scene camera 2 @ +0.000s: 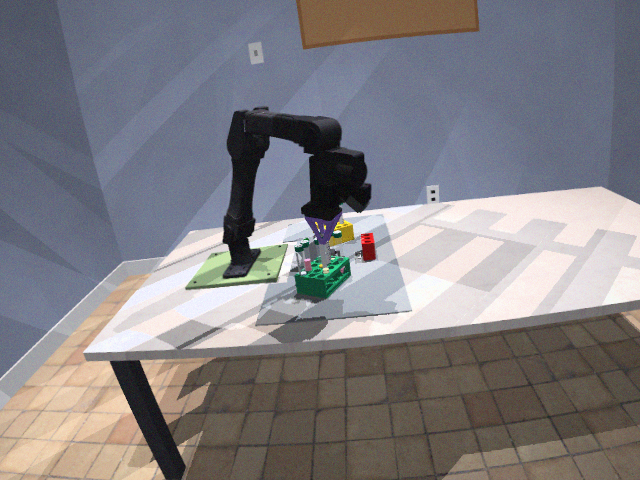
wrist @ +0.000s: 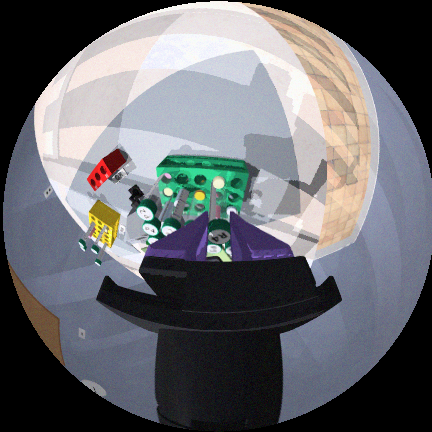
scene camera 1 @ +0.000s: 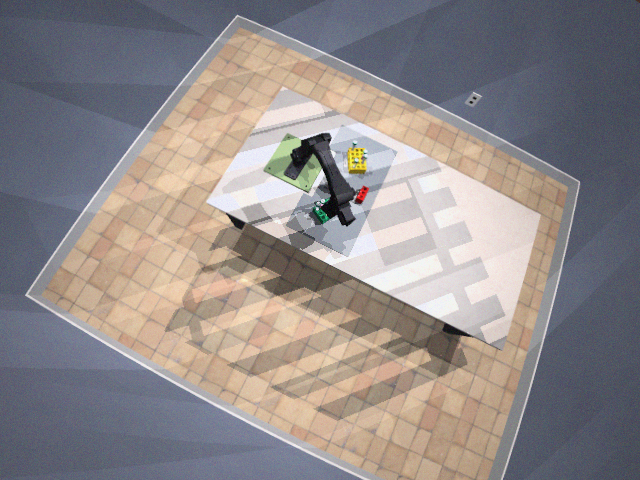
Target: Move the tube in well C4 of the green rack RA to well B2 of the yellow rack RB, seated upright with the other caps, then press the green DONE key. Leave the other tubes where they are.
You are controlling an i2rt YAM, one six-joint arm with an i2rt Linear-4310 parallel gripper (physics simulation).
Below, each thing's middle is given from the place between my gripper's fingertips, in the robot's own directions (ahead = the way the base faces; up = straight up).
Labels:
My hand is 180 mm to the right of the grey box (wrist: 134, 232), 90 mm above it and 40 mm past it.

